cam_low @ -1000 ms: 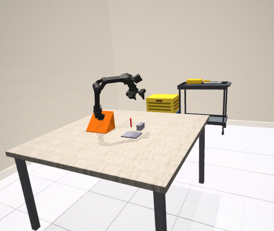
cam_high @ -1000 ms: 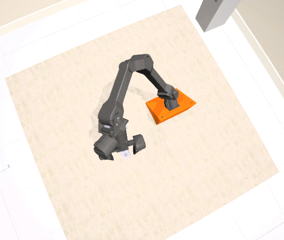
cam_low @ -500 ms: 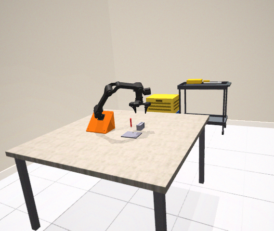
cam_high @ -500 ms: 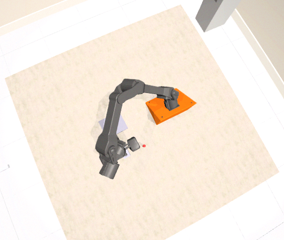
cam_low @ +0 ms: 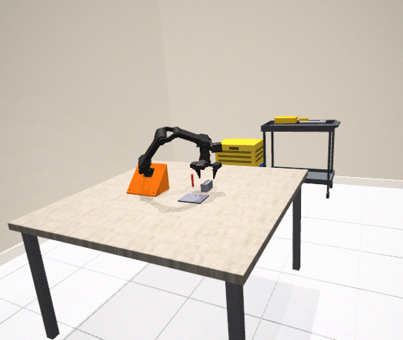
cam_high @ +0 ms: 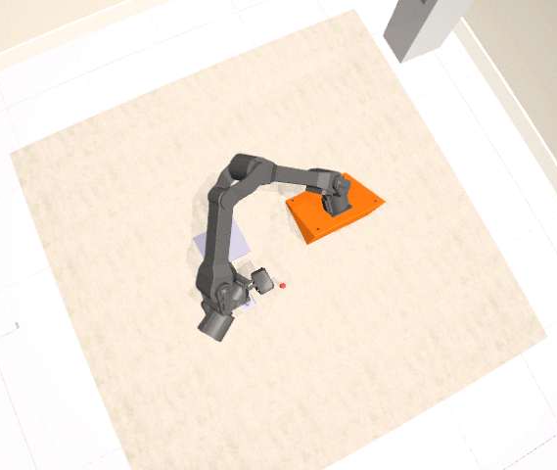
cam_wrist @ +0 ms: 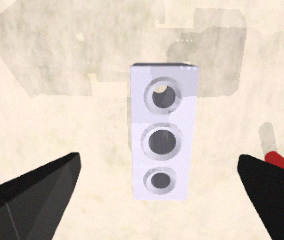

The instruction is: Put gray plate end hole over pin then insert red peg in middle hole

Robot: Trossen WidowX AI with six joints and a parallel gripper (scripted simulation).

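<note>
Now: gripper tip 3 cm above the gray plate. From my gripper tip the other things lie so: red peg 12 cm behind, 3 cm to the left, 3 cm below.
</note>
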